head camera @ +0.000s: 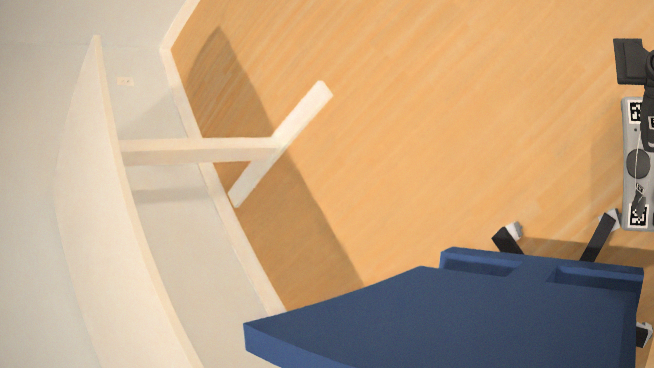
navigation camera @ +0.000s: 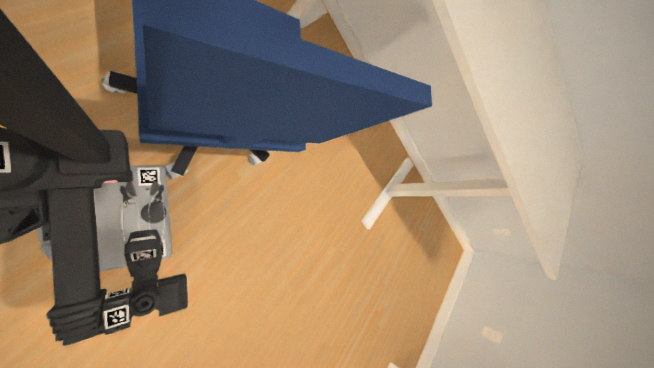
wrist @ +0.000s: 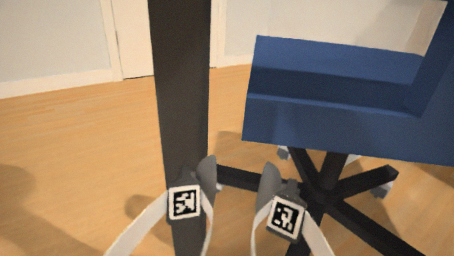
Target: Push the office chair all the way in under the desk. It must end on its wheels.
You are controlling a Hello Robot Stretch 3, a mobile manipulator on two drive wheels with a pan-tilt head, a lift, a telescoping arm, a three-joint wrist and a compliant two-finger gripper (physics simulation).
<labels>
same spot on blue chair seat: point(wrist: 316, 95) = point(navigation camera: 180, 131)
</labels>
